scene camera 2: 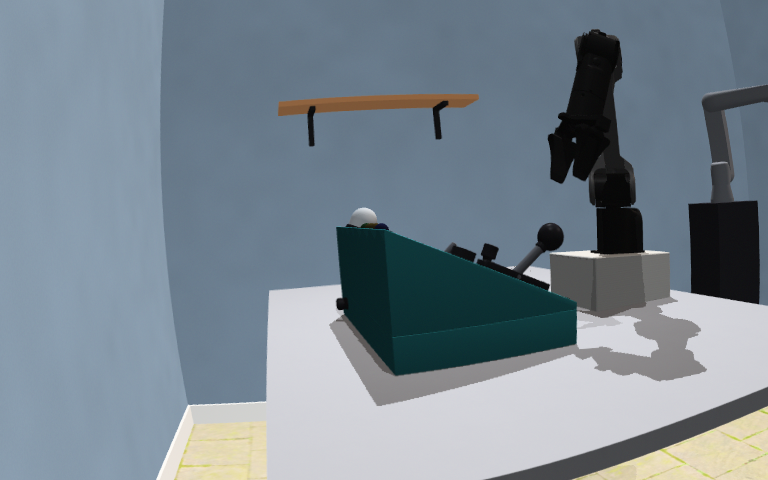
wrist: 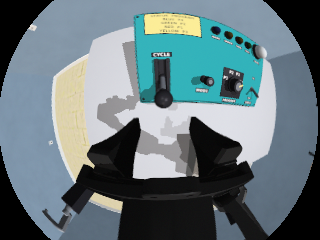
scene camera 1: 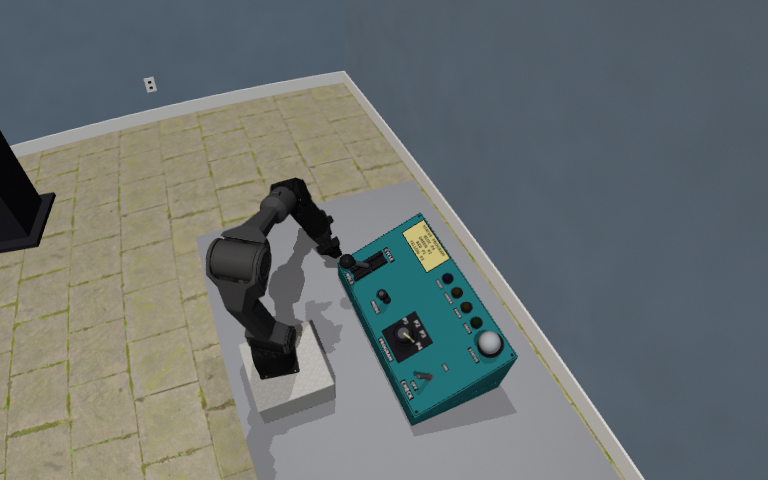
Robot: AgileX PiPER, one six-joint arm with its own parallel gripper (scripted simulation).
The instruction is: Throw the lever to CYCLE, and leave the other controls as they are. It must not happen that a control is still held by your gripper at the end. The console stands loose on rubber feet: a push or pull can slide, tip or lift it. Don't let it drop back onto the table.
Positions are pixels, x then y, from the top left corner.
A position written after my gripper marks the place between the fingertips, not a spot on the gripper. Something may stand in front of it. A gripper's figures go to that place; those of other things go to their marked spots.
Scene:
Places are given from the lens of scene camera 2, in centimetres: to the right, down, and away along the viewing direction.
my gripper (scene camera 2: 567,179): 27, -9, 79
teal console (scene camera 2: 421,309): 4, 8, 68

